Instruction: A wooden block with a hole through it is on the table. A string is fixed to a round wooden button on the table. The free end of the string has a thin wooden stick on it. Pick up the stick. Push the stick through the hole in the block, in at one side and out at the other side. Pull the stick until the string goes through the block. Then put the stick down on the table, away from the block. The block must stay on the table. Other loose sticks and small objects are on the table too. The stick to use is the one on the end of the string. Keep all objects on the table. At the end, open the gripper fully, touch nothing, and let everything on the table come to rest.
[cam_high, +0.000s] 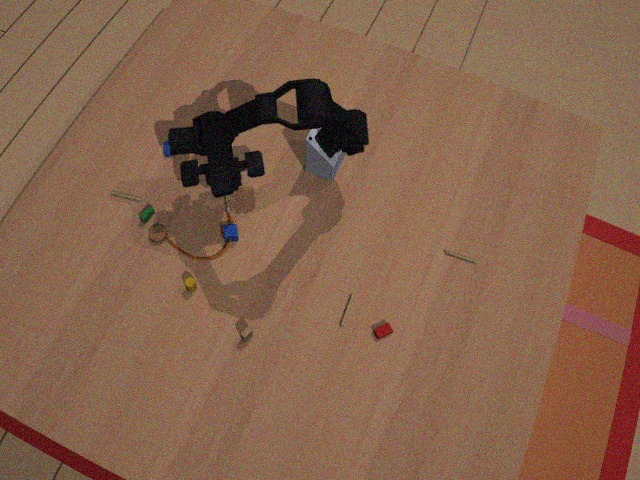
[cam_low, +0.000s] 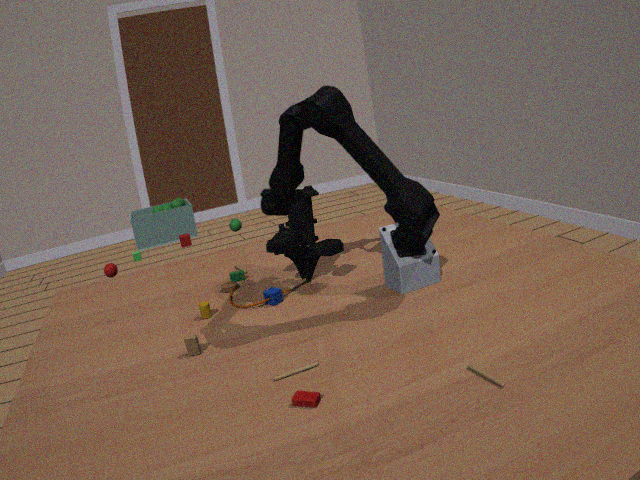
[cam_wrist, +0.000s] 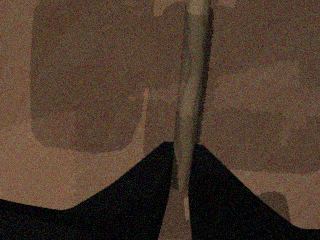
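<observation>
My gripper tip is 30 mm short of the thin wooden stick, 30 mm to the right of it and 10 mm below it. From my gripper tip the other things lie so: green block (150 mm ahead, 120 mm to the right, 10 mm above); then round wooden button (180 mm ahead, 70 mm to the right, 10 mm above); then blue brick (30 mm behind, 190 mm to the right, 10 mm above).
</observation>
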